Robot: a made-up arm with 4 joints.
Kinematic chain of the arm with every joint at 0, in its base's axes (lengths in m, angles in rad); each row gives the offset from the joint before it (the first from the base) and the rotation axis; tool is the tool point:
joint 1: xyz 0 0 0.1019 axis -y
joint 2: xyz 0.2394 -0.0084 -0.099 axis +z
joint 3: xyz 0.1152 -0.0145 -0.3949 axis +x
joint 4: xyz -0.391 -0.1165 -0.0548 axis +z
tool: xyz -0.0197 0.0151 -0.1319
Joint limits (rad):
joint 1: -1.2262..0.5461
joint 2: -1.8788..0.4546
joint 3: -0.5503..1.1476
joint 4: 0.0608..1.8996
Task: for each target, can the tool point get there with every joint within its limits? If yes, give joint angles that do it. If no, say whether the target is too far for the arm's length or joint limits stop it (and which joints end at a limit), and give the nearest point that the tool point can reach.
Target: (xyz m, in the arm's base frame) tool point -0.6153 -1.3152 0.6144
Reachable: no: too far | nearest point -0.5418 -0.3107 -0.1184 | short by 1.246 m
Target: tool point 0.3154 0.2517 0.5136
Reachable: no: joint limits stop it (at a limit: joint 1, joint 2, joint 3, joint 4) | nearest point 0.7188 0.2396 -0.2384 | short by 0.853 m
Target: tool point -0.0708 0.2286 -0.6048
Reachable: yes | joints -0.1805 -0.8869 0.6280 0.2674
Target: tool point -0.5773 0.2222 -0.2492
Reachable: yes | joints -1.0252 -1.2532 -0.0363 1.4200
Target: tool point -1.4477 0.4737 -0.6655
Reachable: no: too far | nearest point -0.6047 0.2765 -0.3656 | short by 0.916 m
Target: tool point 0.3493 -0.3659 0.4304
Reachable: no: joint limits stop it (at a limit: joint 1, joint 2, joint 3, joint 4) | nearest point 0.3747 -0.3410 -0.3489 | short by 0.780 m
